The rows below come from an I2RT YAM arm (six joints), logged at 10 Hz.
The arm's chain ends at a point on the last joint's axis. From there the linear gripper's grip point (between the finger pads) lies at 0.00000 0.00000 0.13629 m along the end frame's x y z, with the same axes.
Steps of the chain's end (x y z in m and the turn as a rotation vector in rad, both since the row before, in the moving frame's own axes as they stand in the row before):
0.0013 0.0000 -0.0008 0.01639 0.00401 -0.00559
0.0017 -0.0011 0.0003 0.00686 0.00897 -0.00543
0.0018 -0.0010 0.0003 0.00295 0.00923 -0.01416
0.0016 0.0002 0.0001 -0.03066 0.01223 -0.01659
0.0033 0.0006 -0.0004 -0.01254 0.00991 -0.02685
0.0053 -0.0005 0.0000 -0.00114 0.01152 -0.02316
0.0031 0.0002 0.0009 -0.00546 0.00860 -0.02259
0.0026 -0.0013 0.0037 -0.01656 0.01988 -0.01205
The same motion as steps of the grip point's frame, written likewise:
0.0018 -0.0022 -0.0008 0.01639 0.00401 -0.00559
0.0029 -0.0020 0.0003 0.00686 0.00897 -0.00543
0.0031 -0.0014 0.0003 0.00295 0.00923 -0.01416
0.0033 0.0044 0.0000 -0.03066 0.01223 -0.01659
0.0047 0.0023 -0.0004 -0.01254 0.00991 -0.02685
0.0069 -0.0004 0.0000 -0.00114 0.01152 -0.02316
0.0043 0.0009 0.0009 -0.00546 0.00860 -0.02259
0.0053 0.0009 0.0037 -0.01656 0.01988 -0.01205

